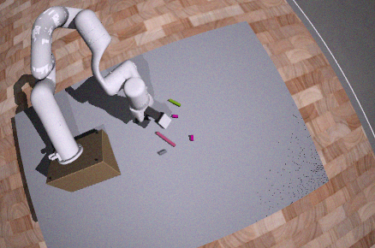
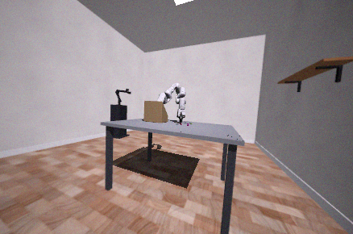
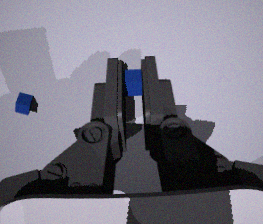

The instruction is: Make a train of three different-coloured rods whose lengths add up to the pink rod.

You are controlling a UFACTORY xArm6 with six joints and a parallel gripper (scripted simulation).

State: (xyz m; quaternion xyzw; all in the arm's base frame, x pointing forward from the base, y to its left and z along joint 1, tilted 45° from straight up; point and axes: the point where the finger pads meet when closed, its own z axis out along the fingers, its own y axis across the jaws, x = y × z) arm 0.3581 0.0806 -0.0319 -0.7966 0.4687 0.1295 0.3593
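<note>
My gripper is now 16 cm to the left of the grey rod, 3 cm above it and 1 cm past it. Round my hand: lime rod 13 cm ahead, 3 cm below; then pink rod 12 cm to the right, 3 cm below, 3 cm ahead.
</note>
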